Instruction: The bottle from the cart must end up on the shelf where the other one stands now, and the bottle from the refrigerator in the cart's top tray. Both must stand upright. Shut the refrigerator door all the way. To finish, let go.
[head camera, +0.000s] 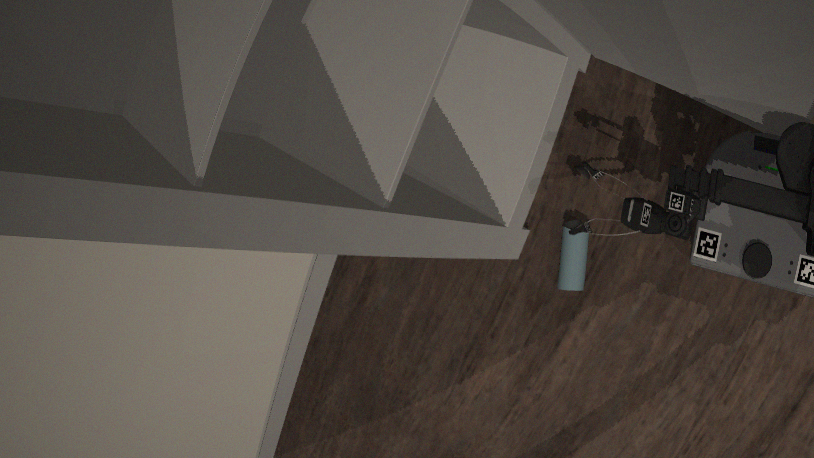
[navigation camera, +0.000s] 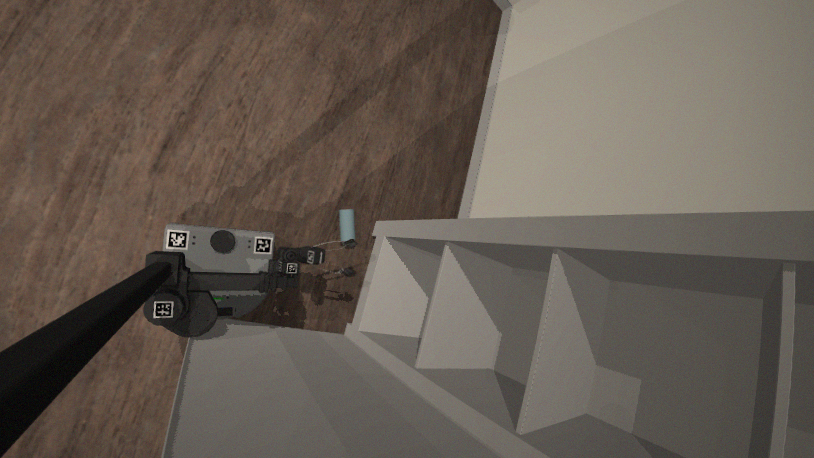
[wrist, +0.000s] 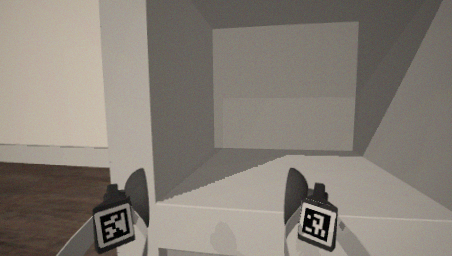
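Pixels of known places: gripper, fingertip midpoint: (head camera: 570, 195) (navigation camera: 355, 258) (wrist: 217, 187); robot's base, link origin: (head camera: 755, 258) (navigation camera: 222, 240).
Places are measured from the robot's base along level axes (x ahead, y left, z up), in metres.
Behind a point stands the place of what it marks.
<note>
A light blue bottle (head camera: 573, 259) {y -0.488, x 0.108, z 0.068 m} (navigation camera: 346, 226) {y -0.484, x 0.102, z 0.066 m} lies on its side on the floor, outside the front corner of the open refrigerator (head camera: 432, 239) {y -0.660, x 0.112, z 0.391 m} (navigation camera: 569, 227) {y -0.662, x 0.120, z 0.949 m} (wrist: 127, 100) {y -0.660, x 0.109, z 0.290 m}. My gripper (head camera: 586, 199) (navigation camera: 347, 258) {y -0.468, x -0.026, z 0.223 m} (wrist: 217, 187) {y -0.468, x -0.026, z 0.223 m} is open, with nothing between its fingertips. It is low in front of the refrigerator's lowest compartment. In the head and navigation views one fingertip overlaps the bottle's near end; I cannot tell whether they touch. The refrigerator door (head camera: 643, 34) {y -0.282, x -0.345, z 0.398 m} (navigation camera: 256, 398) {y -0.075, x -0.299, z 0.623 m} stands open. The cart and a second bottle do not show in these views.
Pale shelves (head camera: 387, 74) {y -0.728, x -0.167, z 0.531 m} (navigation camera: 461, 319) {y -0.772, x -0.217, z 0.530 m} divide the refrigerator. A cream wall (head camera: 142, 341) {y -1.336, x 0.577, z 0.678 m} (navigation camera: 654, 113) {y -1.354, x 0.660, z 0.994 m} (wrist: 50, 75) {y -1.365, x 0.710, z 0.408 m} with a skirting board is beside it. My base (head camera: 734, 250) {y -0.061, x -0.004, z 0.160 m} (navigation camera: 196, 250) {y 0.075, x -0.032, z 0.160 m} is on the brown wooden floor (head camera: 455, 353) {y -0.780, x 0.433, z 0.000 m} (navigation camera: 142, 113) {y 0.308, x 0.420, z 0.000 m} (wrist: 50, 200) {y -0.959, x 0.468, z 0.000 m}, close to the open door.
</note>
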